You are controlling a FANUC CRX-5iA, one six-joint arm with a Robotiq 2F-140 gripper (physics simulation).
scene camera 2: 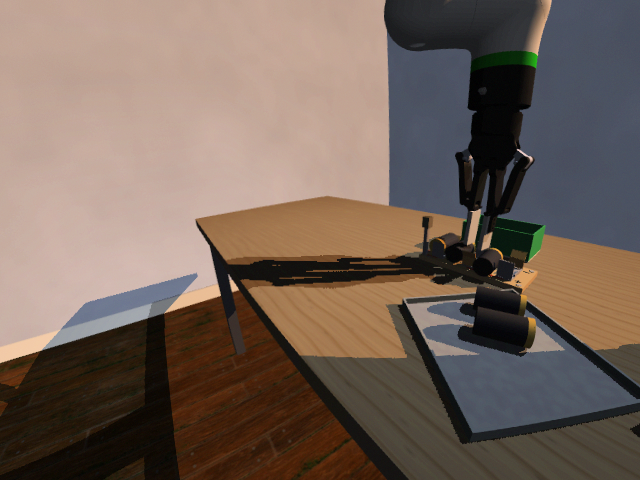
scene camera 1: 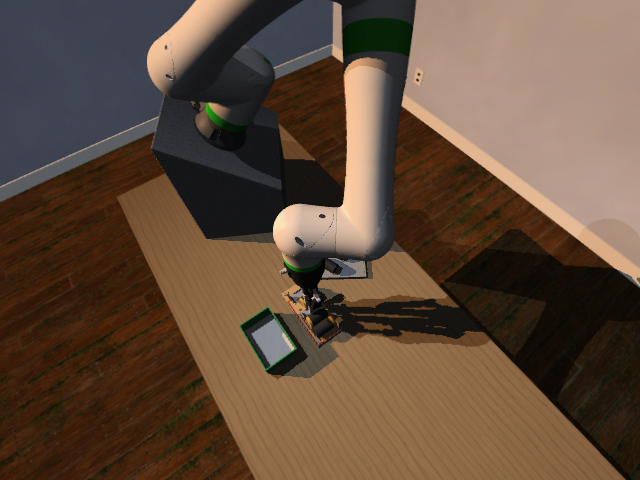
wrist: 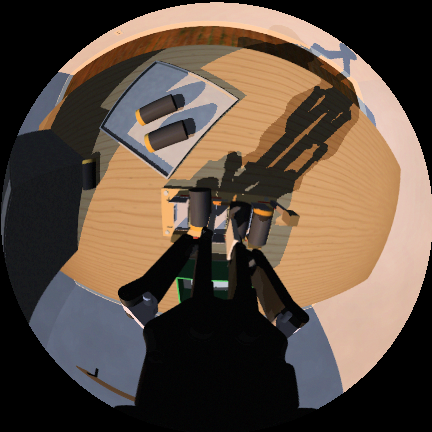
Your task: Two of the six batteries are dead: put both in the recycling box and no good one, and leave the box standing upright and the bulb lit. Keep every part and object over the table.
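Places are measured from the arm's base along level axes (x right, y ahead, z up), in millimetres.
Pixels of known places: gripper, fingertip midpoint: [scene camera 2: 476,245] [scene camera 1: 311,306] [wrist: 220,224]; arm's base, origin of the base link: [scene camera 1: 220,130].
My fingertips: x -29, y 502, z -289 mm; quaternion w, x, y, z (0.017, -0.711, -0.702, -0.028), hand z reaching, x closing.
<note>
For each thing: its top centre in the pictures, then the offset to it from my fingertips. "spot": a spot on its surface instead. Level surfaces: height alone.
- battery holder, surface spot: [wrist: 166,220] [scene camera 2: 527,275] spot: dx +29, dy -89, dz -35 mm
- left battery, middle of its top: [wrist: 199,212] [scene camera 2: 489,252] dx -11, dy -34, dz -1 mm
- middle battery, middle of its top: [wrist: 239,226] [scene camera 2: 461,242] [scene camera 1: 316,314] dx -2, dy +29, dz -1 mm
- right battery, middle of its top: [wrist: 263,229] [scene camera 2: 445,235] [scene camera 1: 324,325] dx -6, dy +68, dz +3 mm
- grey tray, middle of its top: [scene camera 2: 501,337] [wrist: 156,106] [scene camera 1: 337,250] dx -170, dy -146, dz -33 mm
- green recycling box, middle of its top: [wrist: 214,296] [scene camera 2: 503,223] [scene camera 1: 267,336] dx +151, dy +25, dz +15 mm
- small post, middle of its top: [wrist: 286,214] [scene camera 2: 427,227] dx -45, dy +85, dz +25 mm
- wooden table, its level: dz -45 mm
My gripper [scene camera 1: 311,310] [scene camera 2: 477,246] [wrist: 220,224] points down over the battery holder [scene camera 2: 527,279] [wrist: 166,220], its narrowly parted fingers empty. In the wrist view, the holder carries a left battery [wrist: 200,207], a middle battery [wrist: 241,212] partly hidden by a finger, and a right battery [wrist: 260,229]. The fingertips are low, beside the middle battery [scene camera 2: 459,252]. Two batteries [scene camera 2: 500,300] [wrist: 167,136] lie on the grey tray [scene camera 2: 516,392] [wrist: 125,110]. Another battery [wrist: 89,174] is near the pedestal. The green recycling box [scene camera 1: 281,359] [scene camera 2: 516,240] stands upright; no battery shows inside. I cannot make out the bulb's light.
A small post [scene camera 2: 426,235] with a block on top rises at the holder's far end. The dark pedestal [scene camera 1: 232,201] [wrist: 40,200] stands at the table's rear. The recycling box is close beside the holder, and the tray is on its other side. Arm shadows cross the wooden table [scene camera 1: 387,413].
</note>
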